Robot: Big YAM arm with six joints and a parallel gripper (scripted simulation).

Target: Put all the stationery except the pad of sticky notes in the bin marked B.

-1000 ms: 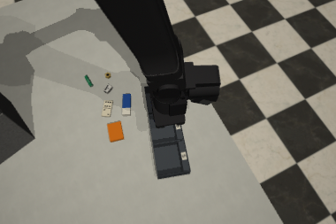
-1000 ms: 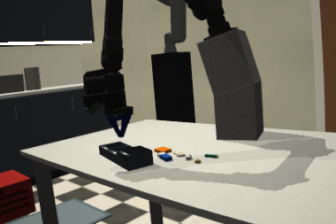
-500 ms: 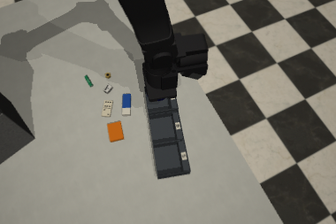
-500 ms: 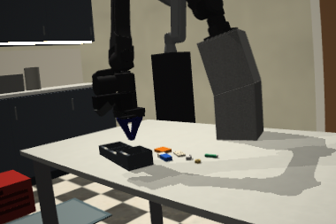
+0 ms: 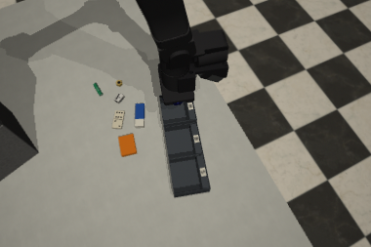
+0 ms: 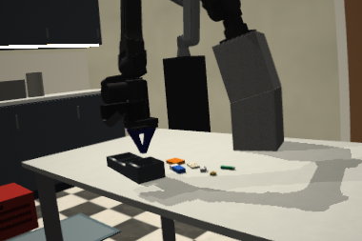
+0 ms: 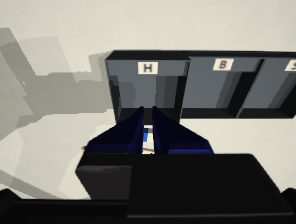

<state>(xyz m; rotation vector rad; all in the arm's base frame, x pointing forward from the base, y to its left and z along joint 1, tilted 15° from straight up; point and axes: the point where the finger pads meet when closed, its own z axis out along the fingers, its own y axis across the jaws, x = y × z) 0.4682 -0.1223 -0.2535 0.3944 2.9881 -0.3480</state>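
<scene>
Now: hand 12 cm past the binder clip, 11 cm to the right of it and 7 cm above it. The rest, counted from my hand: eraser: 9 cm behind, 7 cm below, 3 cm to the left; dark bin: 8 cm to the right, 6 cm below, 2 cm behind; orange sticky-note pad: 15 cm behind, 7 cm below, 2 cm to the right.
</scene>
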